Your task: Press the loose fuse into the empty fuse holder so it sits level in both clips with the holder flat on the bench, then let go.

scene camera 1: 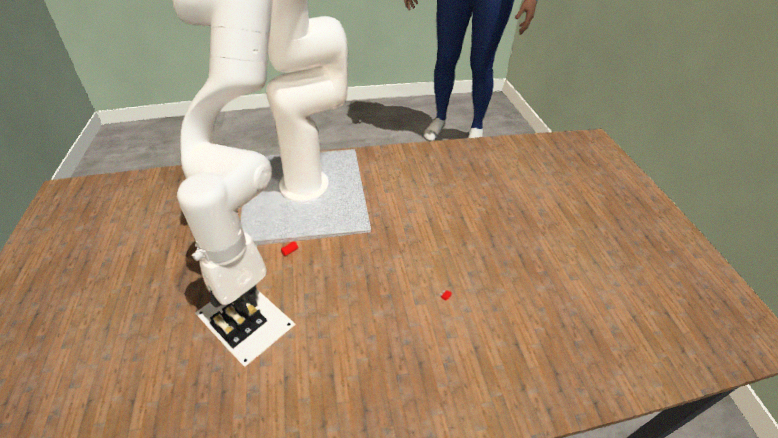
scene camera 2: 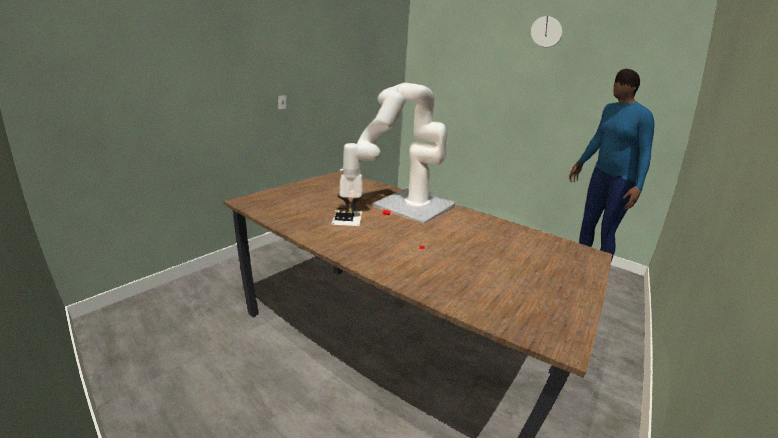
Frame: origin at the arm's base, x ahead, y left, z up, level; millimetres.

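Seen in the pictures: gripper, fingertip midpoint: (scene camera 1: 247,306) (scene camera 2: 350,211); arm's base, link origin: (scene camera 1: 304,185) (scene camera 2: 417,201).
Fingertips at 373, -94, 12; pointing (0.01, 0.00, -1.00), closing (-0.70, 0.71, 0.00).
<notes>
Offsets run from my fingertips to a thing's middle, as dx, dy, dz. "*": to the spot under its first point.
A black fuse holder (scene camera 1: 246,330) (scene camera 2: 344,215) sits on a white plate {* +41, +45, -35} (scene camera 1: 272,332) (scene camera 2: 355,222) at the table's near left. Two tan fuses {+34, -44, -12} (scene camera 1: 222,322) {+15, -24, -12} (scene camera 1: 234,315) lie in its left and middle slots. A third fuse {-4, -3, +1} (scene camera 1: 252,308) lies in the right slot, directly under the fingers. My gripper (scene camera 1: 245,300) (scene camera 2: 348,204) points straight down onto the holder's back end. Its dark fingers stand narrow around that third fuse. The wrist hides the back of the holder, so I cannot tell how deep the fuse sits in the clips.
A red block {-170, +67, -28} (scene camera 1: 289,248) (scene camera 2: 385,212) lies by the grey robot base plate (scene camera 1: 344,209) (scene camera 2: 435,209). A smaller red piece {-18, +398, -34} (scene camera 1: 446,295) (scene camera 2: 422,247) lies mid-table. A person (scene camera 1: 470,65) (scene camera 2: 598,191) stands beyond the far edge.
</notes>
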